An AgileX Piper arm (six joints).
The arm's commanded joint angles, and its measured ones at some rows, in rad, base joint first. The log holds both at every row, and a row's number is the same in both.
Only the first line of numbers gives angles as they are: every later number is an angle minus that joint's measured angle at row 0.
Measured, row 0:
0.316 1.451 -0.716 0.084 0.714 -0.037
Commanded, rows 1 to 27:
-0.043 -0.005 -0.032 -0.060 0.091 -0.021
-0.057 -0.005 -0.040 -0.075 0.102 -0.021
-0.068 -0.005 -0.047 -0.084 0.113 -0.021
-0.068 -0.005 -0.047 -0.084 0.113 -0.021
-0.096 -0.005 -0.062 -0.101 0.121 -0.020
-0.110 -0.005 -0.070 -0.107 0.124 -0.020
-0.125 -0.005 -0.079 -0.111 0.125 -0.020
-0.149 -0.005 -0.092 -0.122 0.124 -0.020
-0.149 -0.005 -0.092 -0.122 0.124 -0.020
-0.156 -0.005 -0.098 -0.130 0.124 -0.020
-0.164 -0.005 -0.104 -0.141 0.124 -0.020
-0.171 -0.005 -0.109 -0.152 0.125 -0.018
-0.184 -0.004 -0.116 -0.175 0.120 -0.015
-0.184 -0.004 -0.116 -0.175 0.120 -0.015
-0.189 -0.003 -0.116 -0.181 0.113 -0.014
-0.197 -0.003 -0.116 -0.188 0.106 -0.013
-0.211 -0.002 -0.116 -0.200 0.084 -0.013
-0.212 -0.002 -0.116 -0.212 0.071 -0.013
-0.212 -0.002 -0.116 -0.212 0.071 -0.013
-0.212 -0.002 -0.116 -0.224 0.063 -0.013
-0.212 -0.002 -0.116 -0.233 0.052 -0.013
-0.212 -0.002 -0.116 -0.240 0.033 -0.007
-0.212 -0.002 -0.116 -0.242 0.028 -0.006
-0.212 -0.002 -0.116 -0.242 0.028 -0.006
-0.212 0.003 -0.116 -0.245 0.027 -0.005
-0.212 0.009 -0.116 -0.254 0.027 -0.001
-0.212 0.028 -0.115 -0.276 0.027 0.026
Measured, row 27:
-0.206 0.007 -0.110 -0.242 0.032 -0.001
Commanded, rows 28 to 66:
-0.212 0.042 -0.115 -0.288 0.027 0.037
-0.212 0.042 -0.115 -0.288 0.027 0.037
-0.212 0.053 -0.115 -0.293 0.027 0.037
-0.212 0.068 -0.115 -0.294 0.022 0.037
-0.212 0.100 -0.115 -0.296 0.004 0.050
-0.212 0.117 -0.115 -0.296 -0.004 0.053
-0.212 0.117 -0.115 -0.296 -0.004 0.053
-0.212 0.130 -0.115 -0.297 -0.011 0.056
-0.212 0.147 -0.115 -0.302 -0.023 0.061
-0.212 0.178 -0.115 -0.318 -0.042 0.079
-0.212 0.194 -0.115 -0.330 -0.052 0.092
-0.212 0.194 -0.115 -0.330 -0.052 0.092
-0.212 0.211 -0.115 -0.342 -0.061 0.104
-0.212 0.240 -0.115 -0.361 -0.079 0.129
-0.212 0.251 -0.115 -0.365 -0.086 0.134
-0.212 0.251 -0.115 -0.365 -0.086 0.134
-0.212 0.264 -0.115 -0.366 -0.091 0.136
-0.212 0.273 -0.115 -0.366 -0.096 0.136
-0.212 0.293 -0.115 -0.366 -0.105 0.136
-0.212 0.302 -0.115 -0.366 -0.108 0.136
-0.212 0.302 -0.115 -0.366 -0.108 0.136
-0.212 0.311 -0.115 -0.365 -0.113 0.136
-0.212 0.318 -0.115 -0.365 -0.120 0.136
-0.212 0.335 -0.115 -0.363 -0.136 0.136
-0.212 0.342 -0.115 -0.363 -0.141 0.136
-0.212 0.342 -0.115 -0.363 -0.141 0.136
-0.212 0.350 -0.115 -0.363 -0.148 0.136
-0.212 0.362 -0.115 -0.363 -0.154 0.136
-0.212 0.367 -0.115 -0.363 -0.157 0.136
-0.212 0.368 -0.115 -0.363 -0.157 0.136
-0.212 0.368 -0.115 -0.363 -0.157 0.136
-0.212 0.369 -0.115 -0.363 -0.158 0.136
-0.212 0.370 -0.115 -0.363 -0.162 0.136
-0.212 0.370 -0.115 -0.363 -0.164 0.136
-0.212 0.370 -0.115 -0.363 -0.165 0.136
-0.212 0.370 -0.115 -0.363 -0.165 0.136
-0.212 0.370 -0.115 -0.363 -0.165 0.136
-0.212 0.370 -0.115 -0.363 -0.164 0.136
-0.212 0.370 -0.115 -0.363 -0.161 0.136
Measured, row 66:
-0.208 0.366 -0.111 -0.359 -0.166 0.131
